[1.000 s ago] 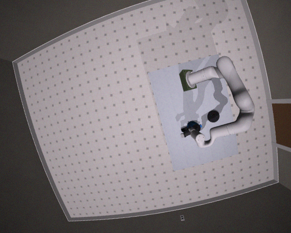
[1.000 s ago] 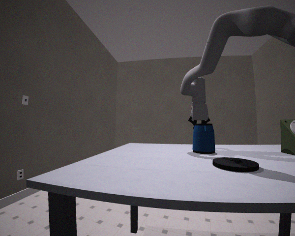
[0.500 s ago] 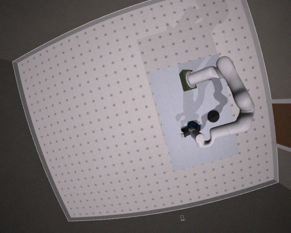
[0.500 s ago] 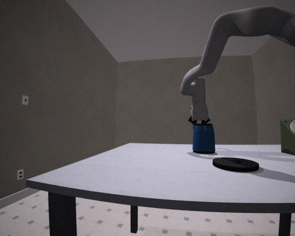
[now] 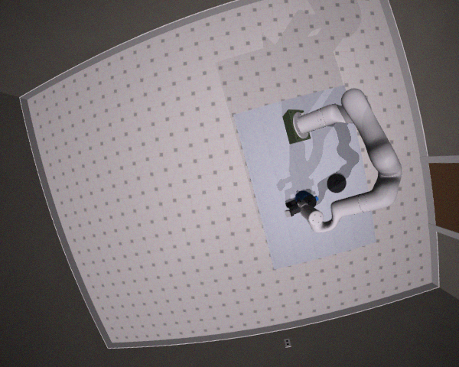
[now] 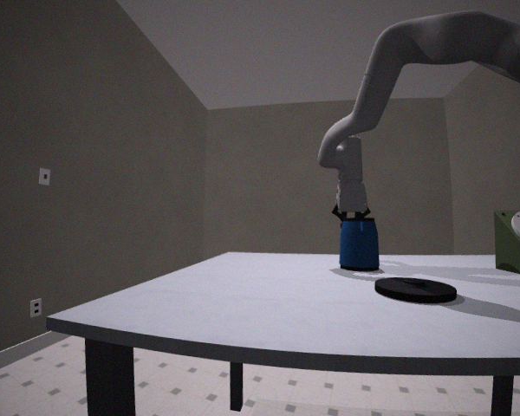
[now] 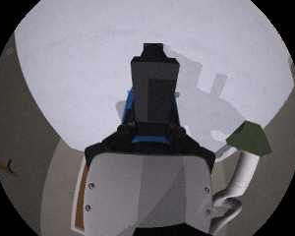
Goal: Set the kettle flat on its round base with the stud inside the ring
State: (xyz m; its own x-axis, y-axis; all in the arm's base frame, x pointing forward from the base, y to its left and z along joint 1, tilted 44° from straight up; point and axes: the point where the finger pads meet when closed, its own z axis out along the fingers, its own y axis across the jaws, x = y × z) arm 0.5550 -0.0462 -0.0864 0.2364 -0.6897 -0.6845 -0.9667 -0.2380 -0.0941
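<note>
My hand is 10 mm past the blue kettle, 30 mm to the right of it and 40 mm above it. The rest, counted from my hand: black round base: 90 mm behind, 350 mm to the left, 120 mm below.
</note>
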